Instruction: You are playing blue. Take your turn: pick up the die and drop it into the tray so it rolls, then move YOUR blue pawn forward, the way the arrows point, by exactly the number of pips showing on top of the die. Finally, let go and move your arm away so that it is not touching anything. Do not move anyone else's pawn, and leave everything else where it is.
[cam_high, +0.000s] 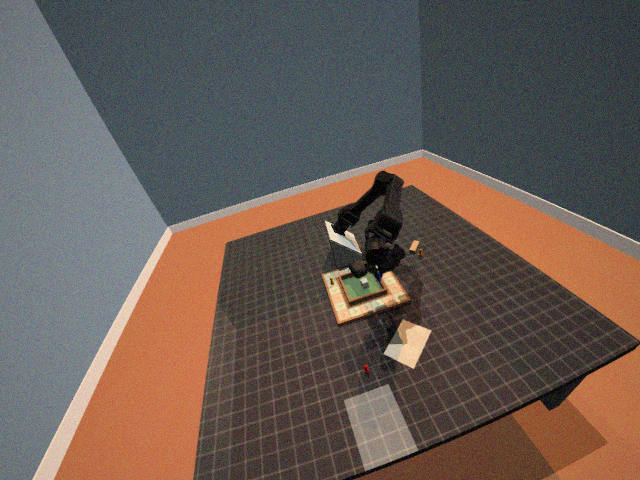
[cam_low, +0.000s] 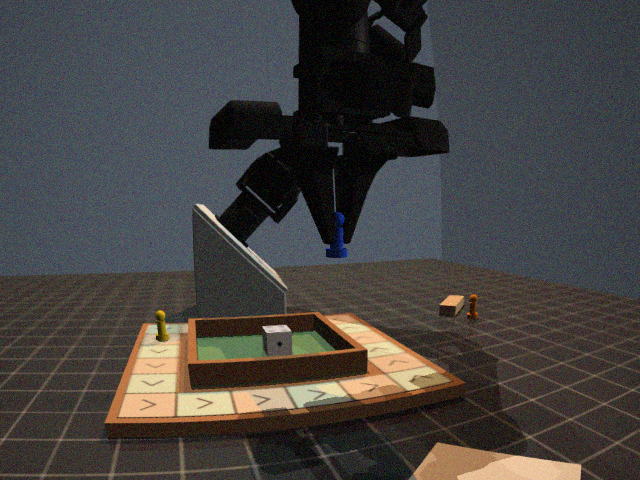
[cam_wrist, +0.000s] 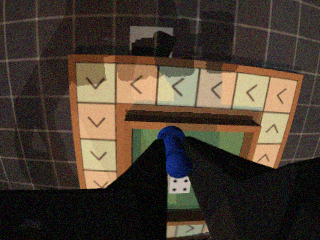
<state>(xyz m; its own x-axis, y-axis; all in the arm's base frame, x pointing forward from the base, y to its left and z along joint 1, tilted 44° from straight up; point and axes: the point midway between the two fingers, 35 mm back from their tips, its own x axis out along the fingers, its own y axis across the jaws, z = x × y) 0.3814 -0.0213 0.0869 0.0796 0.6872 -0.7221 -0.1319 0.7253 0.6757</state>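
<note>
Now: the die 100 mm behind my gripper tip, 30 mm to the right of it and 100 mm below it. Round my gripper tip: blue pawn 10 mm above; then paper sheet 190 mm ahead, 10 mm to the left, 130 mm below; then green tray 100 mm behind, 40 mm to the right, 120 mm below.
</note>
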